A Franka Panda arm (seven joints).
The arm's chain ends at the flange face. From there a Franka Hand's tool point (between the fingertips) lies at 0.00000 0.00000 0.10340 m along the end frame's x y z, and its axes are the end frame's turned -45 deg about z.
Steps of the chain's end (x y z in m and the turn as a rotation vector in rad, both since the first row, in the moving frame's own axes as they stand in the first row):
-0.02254, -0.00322, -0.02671, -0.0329, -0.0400, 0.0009
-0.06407, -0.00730, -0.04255, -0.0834, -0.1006, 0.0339
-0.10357, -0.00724, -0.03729, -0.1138, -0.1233, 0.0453
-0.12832, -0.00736, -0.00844, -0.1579, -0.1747, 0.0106
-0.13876, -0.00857, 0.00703, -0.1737, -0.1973, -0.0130
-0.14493, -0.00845, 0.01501, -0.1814, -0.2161, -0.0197
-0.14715, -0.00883, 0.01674, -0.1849, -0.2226, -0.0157
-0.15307, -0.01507, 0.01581, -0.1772, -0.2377, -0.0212
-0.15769, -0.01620, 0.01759, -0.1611, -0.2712, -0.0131
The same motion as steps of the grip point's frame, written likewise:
-0.01899, -0.01874, -0.02685, 0.0050, -0.0515, 0.0009
-0.05353, -0.05195, -0.04343, 0.0122, -0.1301, 0.0339
-0.08535, -0.07944, -0.03874, 0.0067, -0.1677, 0.0453
-0.10962, -0.09729, -0.01129, 0.0119, -0.2352, 0.0106
-0.11888, -0.10571, 0.00348, 0.0167, -0.2623, -0.0130
-0.12521, -0.11068, 0.01092, 0.0245, -0.2811, -0.0197
-0.12721, -0.11278, 0.01244, 0.0267, -0.2881, -0.0157
-0.12752, -0.12293, 0.01130, 0.0428, -0.2934, -0.0212
-0.13119, -0.13067, 0.01249, 0.0779, -0.3057, -0.0131

